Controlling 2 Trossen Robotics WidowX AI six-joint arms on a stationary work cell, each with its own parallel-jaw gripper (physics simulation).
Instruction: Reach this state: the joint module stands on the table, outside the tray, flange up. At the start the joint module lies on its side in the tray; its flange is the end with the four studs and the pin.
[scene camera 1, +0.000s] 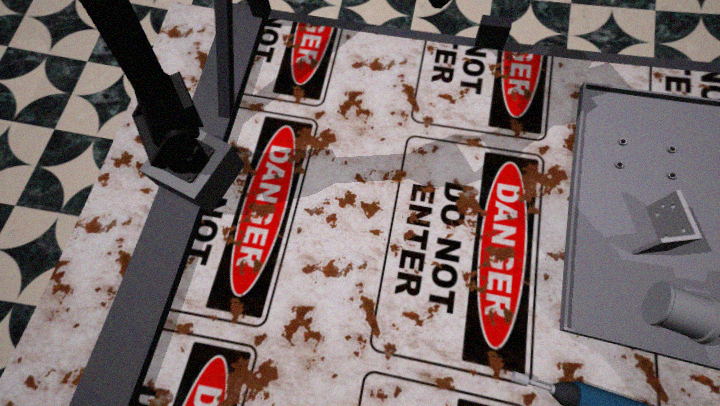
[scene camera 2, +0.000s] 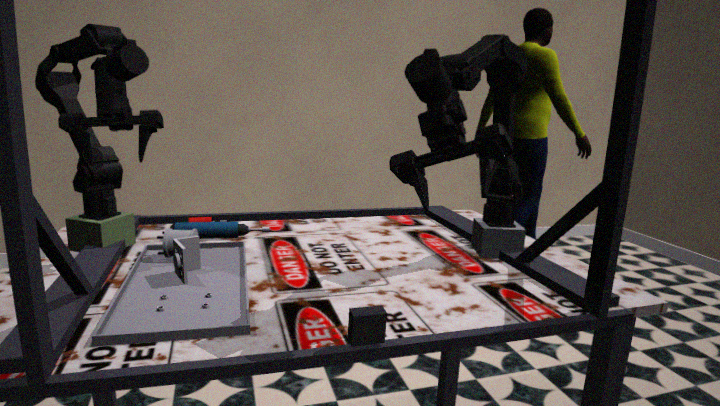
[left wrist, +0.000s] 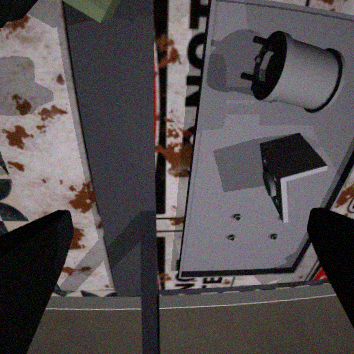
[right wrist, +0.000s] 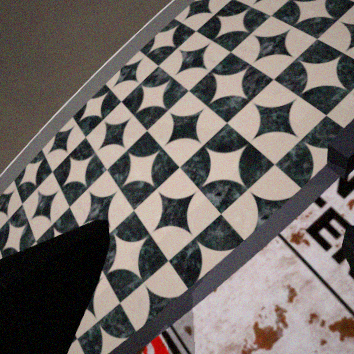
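Note:
The joint module is a light grey cylinder lying on its side in the grey tray. In the left wrist view its dark flange end, with studs sticking out, faces left; in scene camera 1 its plain end shows. My left gripper is open and empty, raised well above the tray's level; one finger is hidden in scene camera 2. My right gripper is open and empty, over the table's far right, away from the tray.
An angled bracket stands in the tray beside the module, near several small nuts. A blue-handled tool lies outside the tray. A black block stands at the frame's edge. Frame posts rise around the table.

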